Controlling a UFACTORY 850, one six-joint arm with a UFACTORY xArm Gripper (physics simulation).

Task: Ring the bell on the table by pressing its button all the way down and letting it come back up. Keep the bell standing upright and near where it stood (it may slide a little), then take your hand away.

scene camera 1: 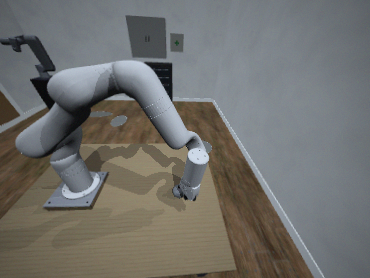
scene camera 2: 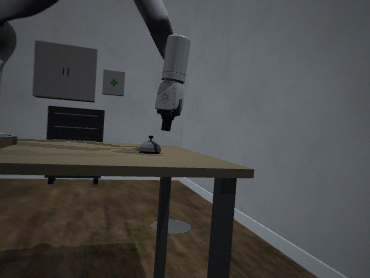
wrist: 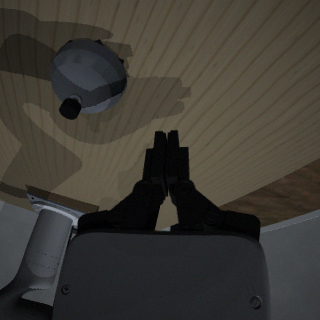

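The bell (scene camera 1: 176,191) (scene camera 2: 149,147) (wrist: 89,75) stands upright on the table, a grey dome with a black button (scene camera 2: 150,137) (wrist: 70,108) on top. In the scene camera 1 view the gripper hides part of it. My gripper (scene camera 1: 189,198) (scene camera 2: 166,130) (wrist: 168,142) is shut and empty, pointing down. Its fingertips are above the button's height and apart from the bell. They are to the right of the button in the scene camera 2 view, and to the right of and below the bell in the wrist view.
The wooden table (scene camera 1: 150,245) (scene camera 2: 200,165) (wrist: 240,115) bears the arm's base plate (scene camera 1: 65,202) at the left in the scene camera 1 view. The table's right edge runs near the gripper, with the wooden floor (scene camera 1: 250,225) beyond. A dark drawer cabinet (scene camera 2: 75,122) stands at the back.
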